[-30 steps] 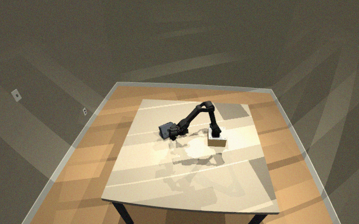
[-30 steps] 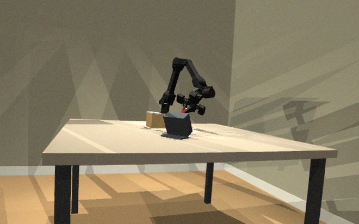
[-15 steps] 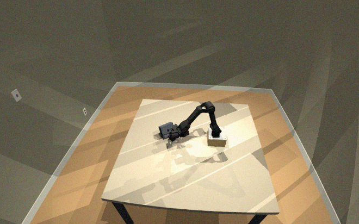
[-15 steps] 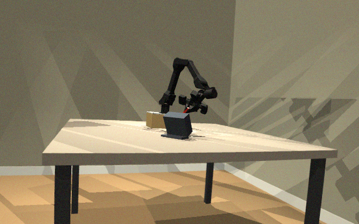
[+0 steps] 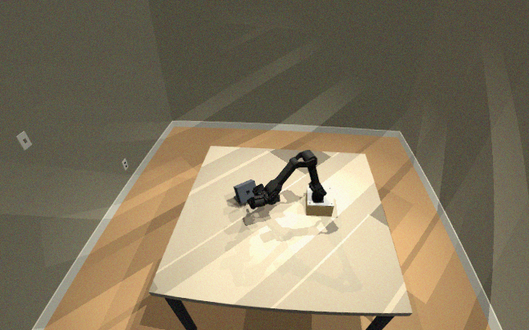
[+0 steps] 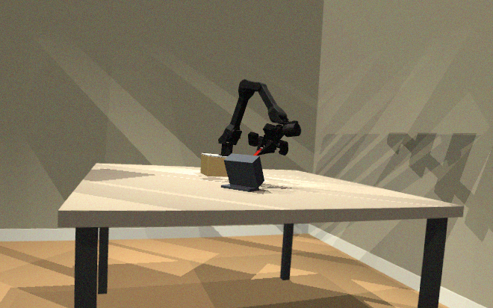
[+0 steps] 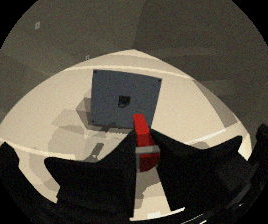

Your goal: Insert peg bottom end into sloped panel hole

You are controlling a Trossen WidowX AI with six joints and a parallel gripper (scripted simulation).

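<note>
My gripper tip is 9 cm to the left of the sloped panel, 7 cm short of it and 7 cm above it. The rest, counted from my gripper tip: red peg (1 cm to the left, 1 cm behind, 1 cm above).
</note>
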